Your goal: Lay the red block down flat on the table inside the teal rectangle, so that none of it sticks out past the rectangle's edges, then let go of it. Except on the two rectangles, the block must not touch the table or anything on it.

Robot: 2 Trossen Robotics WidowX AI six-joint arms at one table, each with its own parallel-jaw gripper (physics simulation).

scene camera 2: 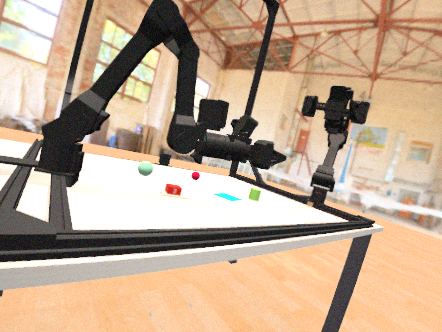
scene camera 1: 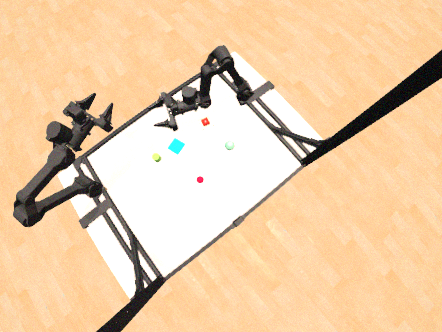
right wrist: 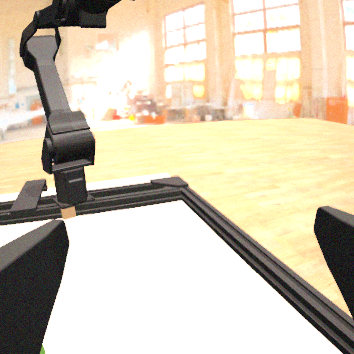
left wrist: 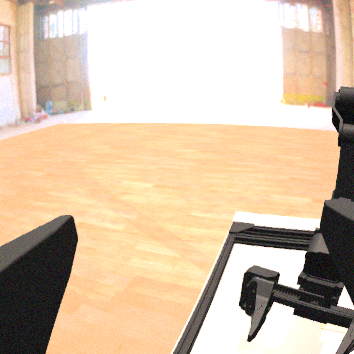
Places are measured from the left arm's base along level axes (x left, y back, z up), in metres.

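Where they show: left gripper, fingertip midpoint: [scene camera 2: 332,98] [scene camera 1: 103,97] [left wrist: 202,223]; right gripper, fingertip midpoint: [scene camera 2: 275,156] [scene camera 1: 150,117] [right wrist: 194,227] [left wrist: 289,353]; left arm's base at its link origin: [scene camera 2: 316,203] [scene camera 1: 97,190] [right wrist: 72,199]; right arm's base at its link origin: [scene camera 2: 58,171] [scene camera 1: 243,97].
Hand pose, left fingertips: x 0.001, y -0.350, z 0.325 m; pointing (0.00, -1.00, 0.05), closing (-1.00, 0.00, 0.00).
Things, the pixels of their centre, and the offset from my left fingertips. "spot": a spot on its surface instead.
- red block at the middle of its body: [scene camera 2: 173,189] [scene camera 1: 205,122] dx -0.275, dy -0.228, dz -0.334 m
- flat teal rectangle at a spot on its surface: [scene camera 2: 228,197] [scene camera 1: 176,144] spot: dx -0.208, dy -0.051, dz -0.343 m
- green cylinder at the middle of its body: [right wrist: 19,340] [scene camera 2: 254,194] [scene camera 1: 156,157] dx -0.169, dy +0.058, dz -0.326 m
- pale green ball at the middle of its body: [scene camera 2: 145,168] [scene camera 1: 229,145] dx -0.447, dy -0.175, dz -0.321 m
- crimson ball at the middle of its body: [scene camera 2: 195,175] [scene camera 1: 200,179] dx -0.411, dy +0.041, dz -0.329 m
The red block [scene camera 1: 205,121] [scene camera 2: 173,189] lies on a pale, thin rectangle [scene camera 2: 184,197]. The flat teal rectangle [scene camera 1: 176,146] [scene camera 2: 228,197] is bare; in scene camera 1 it lies below and left of the block. My right gripper [scene camera 1: 154,115] [scene camera 2: 271,139] [left wrist: 298,345] [right wrist: 194,227] is open and empty. It is raised above the table, left of the block in scene camera 1. My left gripper [scene camera 1: 102,99] [scene camera 2: 335,109] [left wrist: 202,223] is open and empty, high up beyond the table's edge. Neither block nor teal rectangle shows in the wrist views.
A green cylinder [scene camera 1: 156,157] [scene camera 2: 254,194] [right wrist: 43,350] stands close to the teal rectangle. A pale green ball [scene camera 1: 229,145] [scene camera 2: 145,168] and a crimson ball [scene camera 1: 200,179] [scene camera 2: 195,175] are farther off. Black rails [scene camera 1: 201,249] [scene camera 2: 210,233] [right wrist: 260,255] edge the table.
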